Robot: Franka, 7 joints.
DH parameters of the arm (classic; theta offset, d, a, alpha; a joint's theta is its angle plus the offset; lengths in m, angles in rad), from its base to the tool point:
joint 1: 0 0.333 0 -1.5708
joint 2: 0 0 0 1.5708
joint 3: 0 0.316 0.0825 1.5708
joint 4: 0 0 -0.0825 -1.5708
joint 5: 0 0.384 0 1.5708
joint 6: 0 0 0.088 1.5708
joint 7: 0 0.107 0 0
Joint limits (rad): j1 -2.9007..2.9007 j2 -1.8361..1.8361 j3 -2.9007..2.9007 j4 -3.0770..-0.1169 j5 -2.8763..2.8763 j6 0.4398..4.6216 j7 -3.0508..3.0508
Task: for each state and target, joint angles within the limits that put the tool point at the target. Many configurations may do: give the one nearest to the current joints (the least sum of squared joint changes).
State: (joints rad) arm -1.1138 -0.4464 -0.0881 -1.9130 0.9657 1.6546 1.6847
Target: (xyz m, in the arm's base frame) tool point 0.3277 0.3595 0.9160
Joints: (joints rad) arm -1.2283 -0.9232 0.7902 -1.2261 1.1607 1.8721 1.6847
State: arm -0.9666 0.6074 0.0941 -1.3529 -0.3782 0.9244 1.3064
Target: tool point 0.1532 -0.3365 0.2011
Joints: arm -1.0463 0.6084 0.0124 -2.0672 -0.3018 0.7138 1.3064
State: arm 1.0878 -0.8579 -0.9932 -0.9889 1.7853 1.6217 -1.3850
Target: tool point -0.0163 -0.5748 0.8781
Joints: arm 0.9740 -1.1283 -1.0824 -0.9598 1.7772 1.5499 -1.3850
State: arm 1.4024 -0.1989 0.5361 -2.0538 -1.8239 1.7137 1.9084
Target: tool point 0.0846 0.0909 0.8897
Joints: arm 1.2470 -1.0412 0.1270 -2.0845 -1.7415 1.3953 1.9084
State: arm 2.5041 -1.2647 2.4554 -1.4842 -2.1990 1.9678 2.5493
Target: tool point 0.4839 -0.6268 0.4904
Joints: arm 2.7137 -0.8909 2.3972 -1.1334 -2.2349 1.9103 2.5493
